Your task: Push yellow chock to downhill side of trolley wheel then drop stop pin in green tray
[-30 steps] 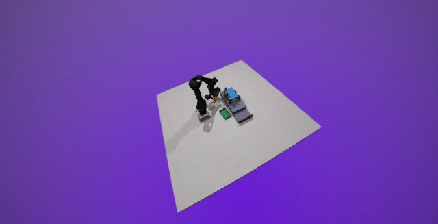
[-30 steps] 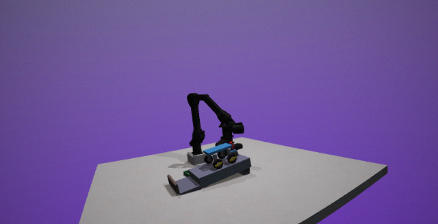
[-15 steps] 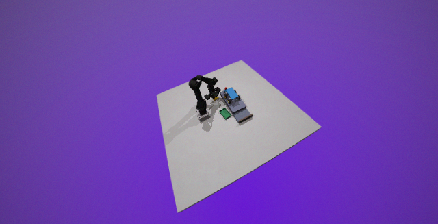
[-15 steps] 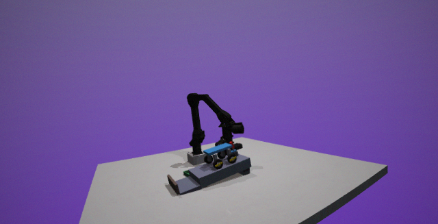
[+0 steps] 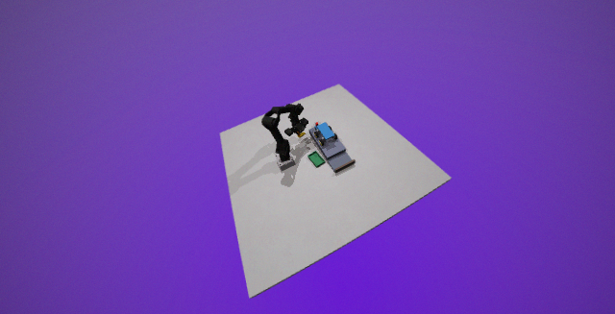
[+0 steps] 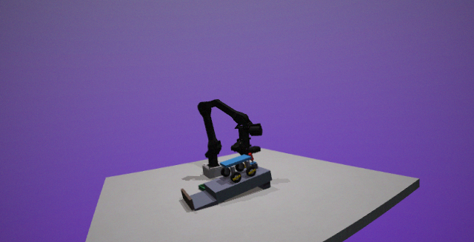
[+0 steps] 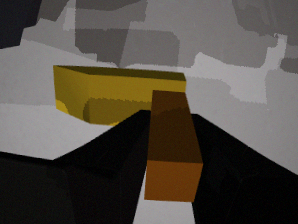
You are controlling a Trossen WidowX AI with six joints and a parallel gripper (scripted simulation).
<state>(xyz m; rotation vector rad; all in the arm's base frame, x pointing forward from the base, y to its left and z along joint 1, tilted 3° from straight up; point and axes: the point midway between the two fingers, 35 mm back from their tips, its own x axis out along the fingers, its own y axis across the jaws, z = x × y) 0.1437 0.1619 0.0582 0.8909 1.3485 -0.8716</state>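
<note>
My gripper tip is now 150 mm short of the red-headed stop pin, 50 mm below it and 20 mm to the left of it. Also, from my gripper tip: blue trolley (180 mm ahead, 110 mm to the right, 30 mm above); then yellow chock (20 mm ahead, 10 mm to the left, 10 mm below); then brown lip (360 mm to the right, 220 mm ahead, 50 mm below).
</note>
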